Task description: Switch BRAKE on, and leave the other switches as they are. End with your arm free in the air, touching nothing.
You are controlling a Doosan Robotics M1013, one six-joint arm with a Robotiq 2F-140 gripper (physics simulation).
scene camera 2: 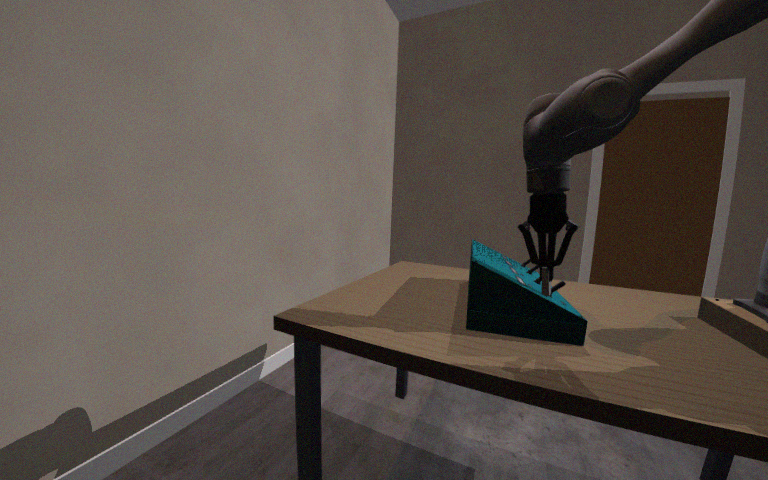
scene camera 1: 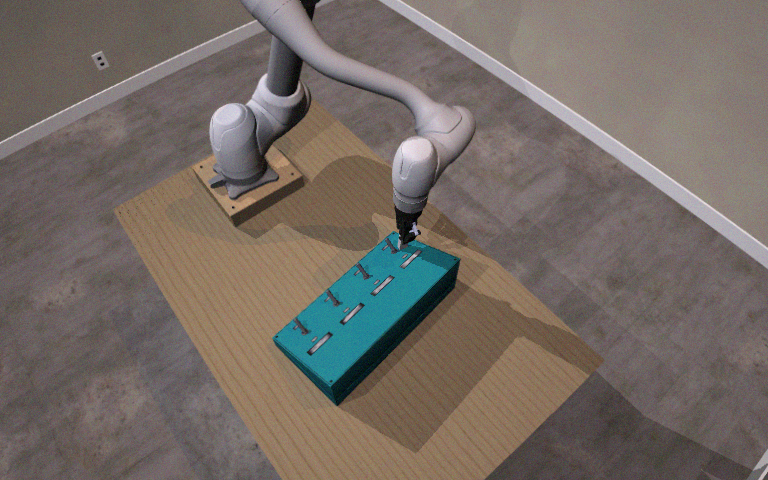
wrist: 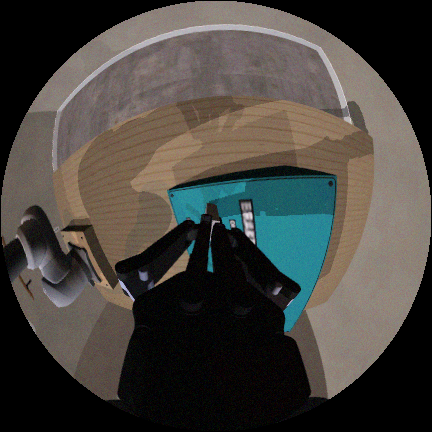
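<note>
A teal sloped switch box stands on the table. Its BRAKE switch is the dark lever at the back right end of the row in scene camera 1. It leans much like the other levers, toward the low edge. The BRAKE label and a small ON plate show in the wrist view. My gripper is shut and empty, pointing down. Its tips are low at the panel, beside the BRAKE lever on the label side; contact cannot be told.
Other dark levers stand along the row, each with a label plate on the higher side. The arm's base stands on a wooden block on the wooden table.
</note>
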